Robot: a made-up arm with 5 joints. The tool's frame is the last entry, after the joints. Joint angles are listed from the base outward.
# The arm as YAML. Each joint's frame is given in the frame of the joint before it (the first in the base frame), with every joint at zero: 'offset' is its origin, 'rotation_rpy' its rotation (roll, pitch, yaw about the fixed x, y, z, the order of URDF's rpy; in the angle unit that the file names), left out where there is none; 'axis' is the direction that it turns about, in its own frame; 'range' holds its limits. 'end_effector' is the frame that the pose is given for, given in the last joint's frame.
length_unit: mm
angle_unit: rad
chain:
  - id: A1
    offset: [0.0, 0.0, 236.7]
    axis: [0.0, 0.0, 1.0]
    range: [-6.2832, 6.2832]
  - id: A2
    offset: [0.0, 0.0, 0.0]
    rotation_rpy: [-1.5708, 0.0, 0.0]
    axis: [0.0, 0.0, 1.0]
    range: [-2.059, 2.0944]
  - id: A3
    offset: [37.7, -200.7, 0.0]
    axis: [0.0, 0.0, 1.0]
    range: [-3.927, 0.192]
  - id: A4
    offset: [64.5, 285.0, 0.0]
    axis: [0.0, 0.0, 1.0]
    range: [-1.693, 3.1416]
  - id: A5
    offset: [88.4, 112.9, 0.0]
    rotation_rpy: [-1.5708, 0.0, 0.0]
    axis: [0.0, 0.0, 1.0]
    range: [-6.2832, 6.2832]
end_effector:
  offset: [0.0, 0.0, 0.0]
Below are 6 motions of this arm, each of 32 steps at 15 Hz.
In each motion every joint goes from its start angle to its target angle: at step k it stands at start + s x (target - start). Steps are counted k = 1, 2, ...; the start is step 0. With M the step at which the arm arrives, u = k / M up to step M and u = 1 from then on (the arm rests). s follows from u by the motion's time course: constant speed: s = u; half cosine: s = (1 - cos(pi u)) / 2; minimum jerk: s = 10 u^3 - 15 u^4 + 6 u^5.
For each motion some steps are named. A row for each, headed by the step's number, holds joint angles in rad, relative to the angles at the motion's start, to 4 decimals.
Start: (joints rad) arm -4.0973 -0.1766 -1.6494 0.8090 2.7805
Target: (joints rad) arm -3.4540 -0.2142 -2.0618 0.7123 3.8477
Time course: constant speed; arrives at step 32
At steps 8, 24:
8: 0.1608 -0.0094 -0.1031 -0.0242 0.2668
24: 0.4825 -0.0282 -0.3093 -0.0725 0.8004

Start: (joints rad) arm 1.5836 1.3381 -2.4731 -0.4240 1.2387
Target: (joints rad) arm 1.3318 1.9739 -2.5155 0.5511 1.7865
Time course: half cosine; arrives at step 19
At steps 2, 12, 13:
2: -0.0068 0.0172 -0.0011 0.0264 0.0148
12: -0.1765 0.4456 -0.0297 0.6834 0.3839
13: -0.1948 0.4918 -0.0328 0.7542 0.4237

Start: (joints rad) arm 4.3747 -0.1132 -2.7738 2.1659 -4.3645
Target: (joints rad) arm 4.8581 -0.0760 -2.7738 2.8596 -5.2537
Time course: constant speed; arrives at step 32
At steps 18, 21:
18: 0.2719 0.0209 0.0000 0.3902 -0.5002
21: 0.3172 0.0244 0.0000 0.4552 -0.5835

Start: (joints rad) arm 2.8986 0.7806 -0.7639 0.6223 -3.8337
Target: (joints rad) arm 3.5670 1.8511 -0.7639 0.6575 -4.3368
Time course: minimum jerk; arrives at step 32
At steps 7, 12, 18, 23, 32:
7: 0.0490 0.0785 0.0000 0.0026 -0.0369
12: 0.1839 0.2946 0.0000 0.0097 -0.1385
18: 0.4117 0.6594 0.0000 0.0217 -0.3099
23: 0.5754 0.9215 0.0000 0.0303 -0.4331
32: 0.6684 1.0705 0.0000 0.0352 -0.5031

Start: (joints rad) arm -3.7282 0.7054 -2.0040 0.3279 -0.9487
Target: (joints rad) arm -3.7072 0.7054 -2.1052 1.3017 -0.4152
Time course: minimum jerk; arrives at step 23
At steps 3, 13, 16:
3: 0.0004 0.0000 -0.0018 0.0176 0.0096
13: 0.0130 0.0000 -0.0628 0.6046 0.3313
16: 0.0175 0.0000 -0.0841 0.8093 0.4434

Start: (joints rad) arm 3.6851 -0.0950 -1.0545 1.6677 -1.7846
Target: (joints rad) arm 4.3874 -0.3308 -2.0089 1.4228 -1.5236
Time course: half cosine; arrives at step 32
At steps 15, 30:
15: 0.3167 -0.1063 -0.4304 -0.1104 0.1177
30: 0.6956 -0.2335 -0.9452 -0.2425 0.2585

